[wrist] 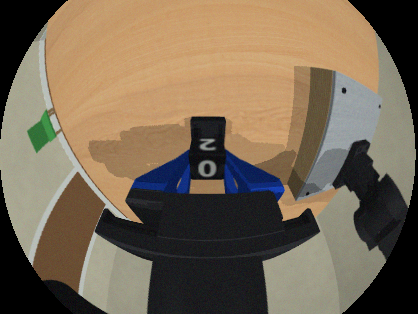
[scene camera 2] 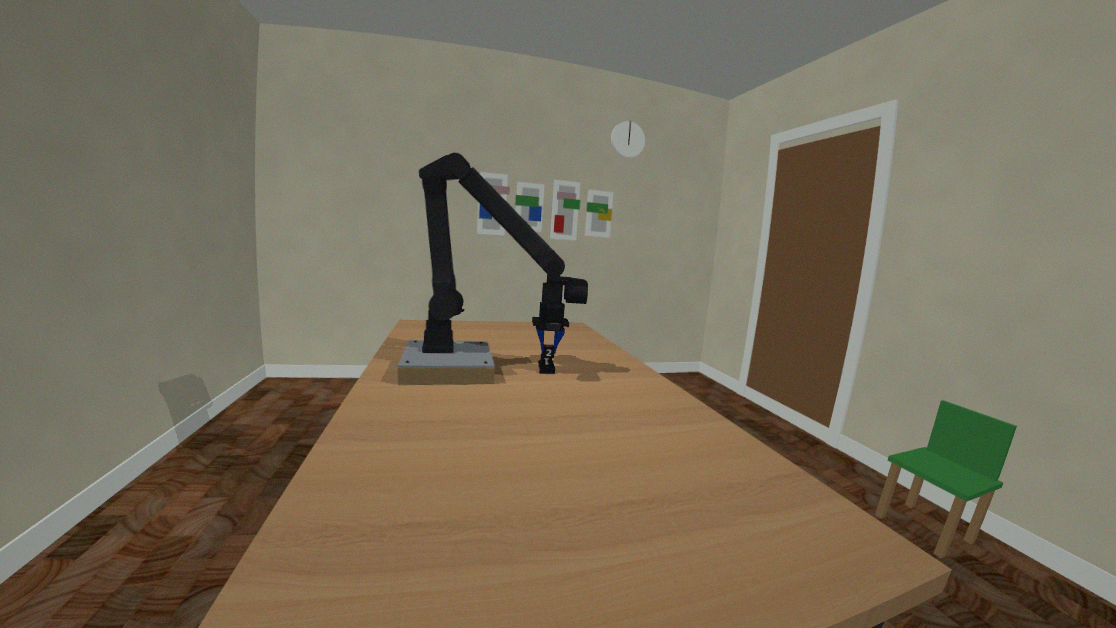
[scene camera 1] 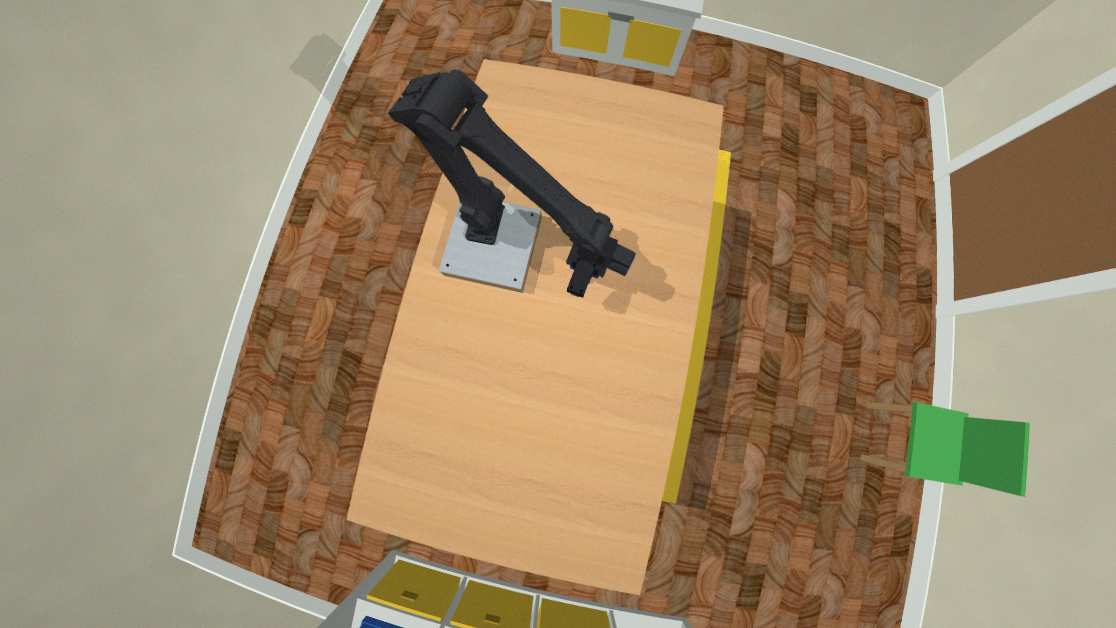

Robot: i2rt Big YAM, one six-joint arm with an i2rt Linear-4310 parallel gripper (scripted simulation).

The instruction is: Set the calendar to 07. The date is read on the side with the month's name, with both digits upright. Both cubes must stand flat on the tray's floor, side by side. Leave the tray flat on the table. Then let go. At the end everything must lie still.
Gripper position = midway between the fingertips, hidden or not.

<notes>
In view: my gripper (wrist: 207, 154) and a black cube (wrist: 207, 156).
</notes>
